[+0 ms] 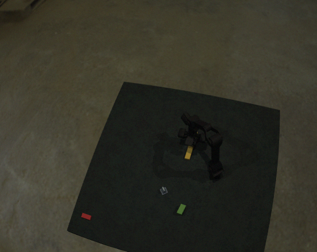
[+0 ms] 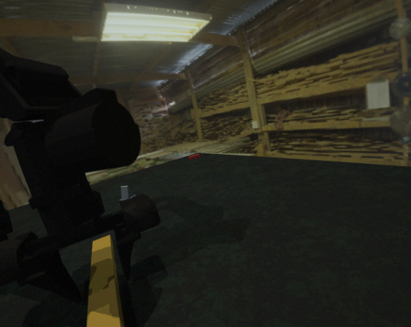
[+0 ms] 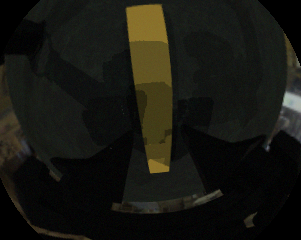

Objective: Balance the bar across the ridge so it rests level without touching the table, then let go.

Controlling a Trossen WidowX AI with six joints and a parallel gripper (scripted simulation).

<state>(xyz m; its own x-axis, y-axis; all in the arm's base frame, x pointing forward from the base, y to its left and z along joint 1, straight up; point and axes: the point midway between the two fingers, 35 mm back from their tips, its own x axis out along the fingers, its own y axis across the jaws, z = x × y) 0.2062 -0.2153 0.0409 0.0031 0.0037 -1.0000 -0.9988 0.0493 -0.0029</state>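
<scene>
Now: the ridge 100 mm ahead of my gripper tip, 390 mm to the left of it and 30 mm above it. Also, from my gripper tip: red block: 530 mm ahead, 720 mm to the left; then yellow bar: 30 mm to the left; then green block: 50 mm behind, 500 mm to the left, 10 mm above.
</scene>
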